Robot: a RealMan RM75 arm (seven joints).
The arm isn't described. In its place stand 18 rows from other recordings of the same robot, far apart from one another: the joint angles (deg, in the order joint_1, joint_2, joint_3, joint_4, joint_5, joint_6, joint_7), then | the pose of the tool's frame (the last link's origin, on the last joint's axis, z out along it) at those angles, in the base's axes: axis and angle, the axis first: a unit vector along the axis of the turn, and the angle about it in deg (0 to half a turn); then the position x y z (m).
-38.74 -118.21 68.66 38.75 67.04 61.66 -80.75 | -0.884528 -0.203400 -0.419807 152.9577 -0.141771 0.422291 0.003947
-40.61 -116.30 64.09 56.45 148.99 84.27 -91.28 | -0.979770 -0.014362 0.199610 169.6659 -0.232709 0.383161 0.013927
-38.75 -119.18 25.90 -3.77 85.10 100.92 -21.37 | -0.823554 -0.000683 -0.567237 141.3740 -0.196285 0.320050 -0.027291
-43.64 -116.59 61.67 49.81 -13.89 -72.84 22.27 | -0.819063 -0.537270 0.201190 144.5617 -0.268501 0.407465 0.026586
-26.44 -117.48 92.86 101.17 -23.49 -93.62 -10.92 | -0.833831 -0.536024 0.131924 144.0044 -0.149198 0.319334 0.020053
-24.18 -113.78 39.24 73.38 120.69 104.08 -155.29 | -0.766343 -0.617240 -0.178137 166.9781 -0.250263 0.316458 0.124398
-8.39 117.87 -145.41 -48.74 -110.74 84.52 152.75 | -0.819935 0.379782 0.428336 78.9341 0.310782 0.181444 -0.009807
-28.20 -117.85 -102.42 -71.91 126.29 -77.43 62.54 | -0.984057 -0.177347 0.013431 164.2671 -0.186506 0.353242 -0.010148
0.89 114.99 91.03 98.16 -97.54 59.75 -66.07 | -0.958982 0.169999 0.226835 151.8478 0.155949 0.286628 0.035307
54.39 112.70 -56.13 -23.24 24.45 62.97 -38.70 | -0.857614 0.487445 -0.163997 155.4045 0.263489 0.420702 -0.013694
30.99 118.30 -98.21 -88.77 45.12 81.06 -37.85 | -0.985637 0.137834 -0.097575 168.0858 0.108949 0.314390 -0.047587
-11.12 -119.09 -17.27 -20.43 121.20 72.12 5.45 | -0.924495 -0.219119 -0.311923 117.5321 -0.317915 0.223544 -0.086884
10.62 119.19 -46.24 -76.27 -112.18 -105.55 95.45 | -0.966378 0.203286 0.157446 164.1058 0.267945 0.253854 0.083022
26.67 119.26 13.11 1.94 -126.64 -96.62 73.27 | -0.687853 0.420729 0.591478 164.3618 0.260775 0.279395 -0.033029
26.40 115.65 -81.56 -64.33 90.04 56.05 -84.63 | -0.963630 0.124717 0.236355 151.9723 0.154374 0.385313 0.003383
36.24 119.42 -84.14 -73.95 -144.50 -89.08 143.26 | -0.942579 0.279282 -0.183158 167.0152 0.168240 0.345580 -0.026601
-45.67 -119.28 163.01 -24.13 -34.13 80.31 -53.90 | -0.938749 -0.184764 -0.290883 144.5500 -0.262930 0.382947 -0.002018
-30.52 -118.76 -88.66 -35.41 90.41 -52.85 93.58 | -0.971854 -0.214976 -0.096364 164.2029 -0.241591 0.338215 -0.103454
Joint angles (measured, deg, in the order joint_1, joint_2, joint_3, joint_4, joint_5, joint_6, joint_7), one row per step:
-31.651, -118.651, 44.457, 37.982, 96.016, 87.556, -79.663
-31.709, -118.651, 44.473, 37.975, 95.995, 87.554, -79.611
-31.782, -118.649, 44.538, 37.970, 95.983, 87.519, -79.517
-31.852, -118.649, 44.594, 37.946, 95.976, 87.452, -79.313
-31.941, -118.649, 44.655, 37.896, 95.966, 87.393, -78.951
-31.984, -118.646, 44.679, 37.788, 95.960, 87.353, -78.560
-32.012, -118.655, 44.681, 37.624, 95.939, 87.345, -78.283
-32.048, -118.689, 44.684, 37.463, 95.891, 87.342, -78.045
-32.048, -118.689, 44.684, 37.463, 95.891, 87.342, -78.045
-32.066, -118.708, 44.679, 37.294, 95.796, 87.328, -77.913
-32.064, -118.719, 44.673, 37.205, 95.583, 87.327, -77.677
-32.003, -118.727, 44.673, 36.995, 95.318, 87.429, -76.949
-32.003, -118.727, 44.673, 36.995, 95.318, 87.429, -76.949
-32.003, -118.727, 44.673, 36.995, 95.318, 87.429, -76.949
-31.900, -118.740, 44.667, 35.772, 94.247, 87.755, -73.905
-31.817, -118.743, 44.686, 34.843, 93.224, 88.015, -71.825
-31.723, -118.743, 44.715, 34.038, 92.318, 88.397, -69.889
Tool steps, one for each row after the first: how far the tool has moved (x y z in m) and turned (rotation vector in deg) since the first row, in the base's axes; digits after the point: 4 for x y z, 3 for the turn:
0.0004, 0.0002, 0.0000, 0.026, 0.010, -0.096
0.0009, 0.0005, -0.0002, 0.057, 0.083, -0.237
0.0013, 0.0008, -0.0004, 0.160, 0.205, -0.413
0.0017, 0.0012, -0.0007, 0.331, 0.380, -0.709
0.0018, 0.0013, -0.0011, 0.497, 0.525, -0.939
0.0017, 0.0011, -0.0016, 0.559, 0.552, -1.054
0.0018, 0.0010, -0.0022, 0.598, 0.518, -1.154
0.0018, 0.0010, -0.0022, 0.598, 0.518, -1.154
0.0018, 0.0009, -0.0026, 0.617, 0.410, -1.146
0.0019, 0.0010, -0.0026, 0.812, 0.283, -1.247
0.0017, 0.0004, -0.0028, 1.181, 0.239, -1.628
0.0017, 0.0004, -0.0028, 1.181, 0.239, -1.628
0.0017, 0.0004, -0.0028, 1.181, 0.239, -1.628
0.0009, -0.0014, -0.0045, 2.592, -0.003, -3.053
0.0006, -0.0027, -0.0054, 3.670, -0.436, -3.945
0.0003, -0.0042, -0.0061, 4.642, -0.822, -4.877

